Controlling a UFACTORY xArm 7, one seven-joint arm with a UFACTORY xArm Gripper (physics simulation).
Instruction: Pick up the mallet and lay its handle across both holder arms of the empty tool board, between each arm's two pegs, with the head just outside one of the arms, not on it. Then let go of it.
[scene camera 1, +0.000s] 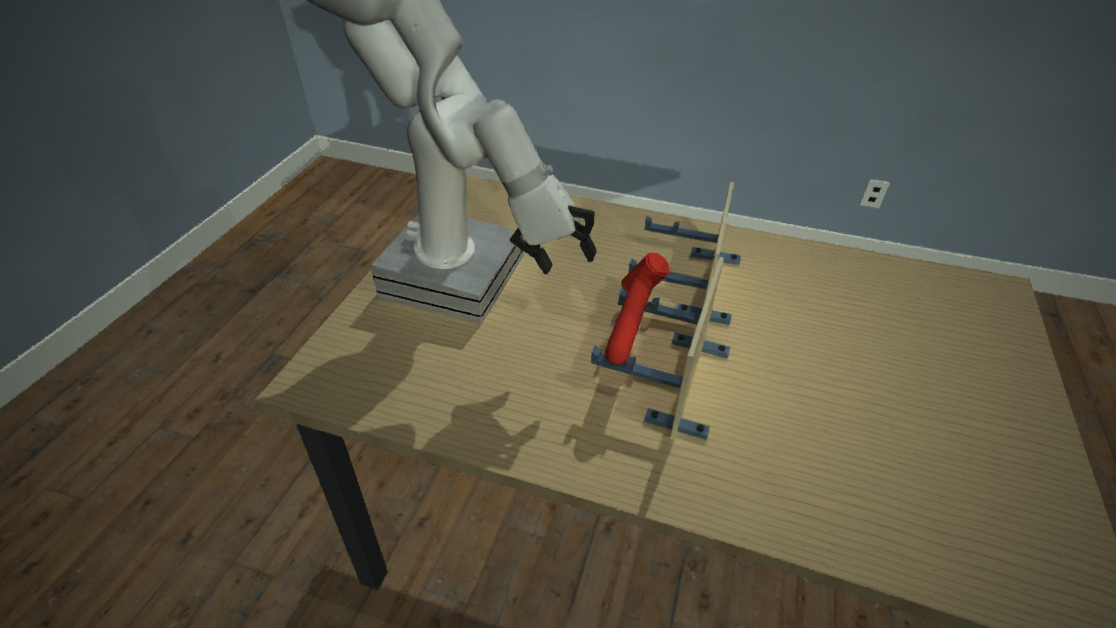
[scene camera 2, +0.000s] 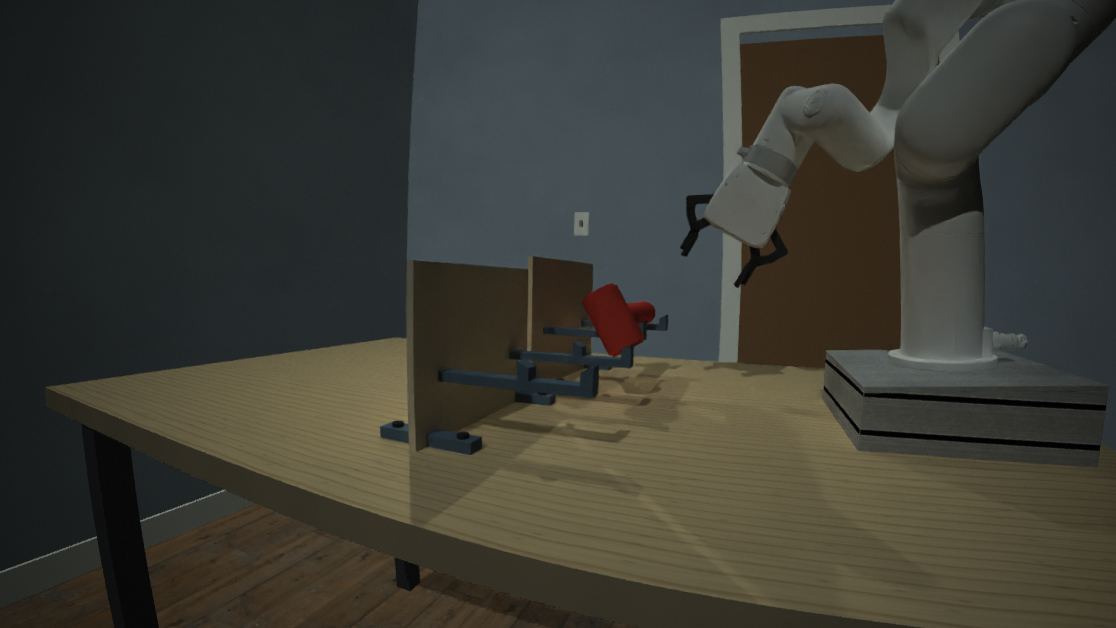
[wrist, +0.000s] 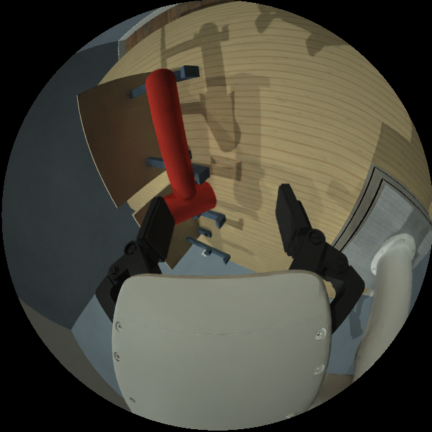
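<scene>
The red mallet (scene camera 1: 629, 324) (scene camera 2: 614, 320) (wrist: 172, 135) lies with its handle across the front arm (scene camera 1: 655, 374) (wrist: 140, 91) and the rear arm (scene camera 1: 667, 310) (wrist: 157, 162) of the nearer tool board (scene camera 1: 688, 378) (scene camera 2: 558, 300) (wrist: 120, 145) in scene camera 1. The handle shows between the two pegs on each arm. The head is just beyond the rear arm, in the gap towards the second board; whether it touches that board's nearest arm cannot be told. My gripper (scene camera 1: 568, 264) (scene camera 2: 711, 267) (wrist: 220, 203) is open and empty, tilted, on the robot-base side of the mallet and above it.
The second board (scene camera 1: 725, 218) (scene camera 2: 468, 335) stands behind the first in scene camera 1, with two blue arms close to the mallet head. The robot's grey base block (scene camera 1: 444, 269) (scene camera 2: 967, 402) stands on the table (scene camera 1: 897, 390) (scene camera 2: 273, 421) beside the boards.
</scene>
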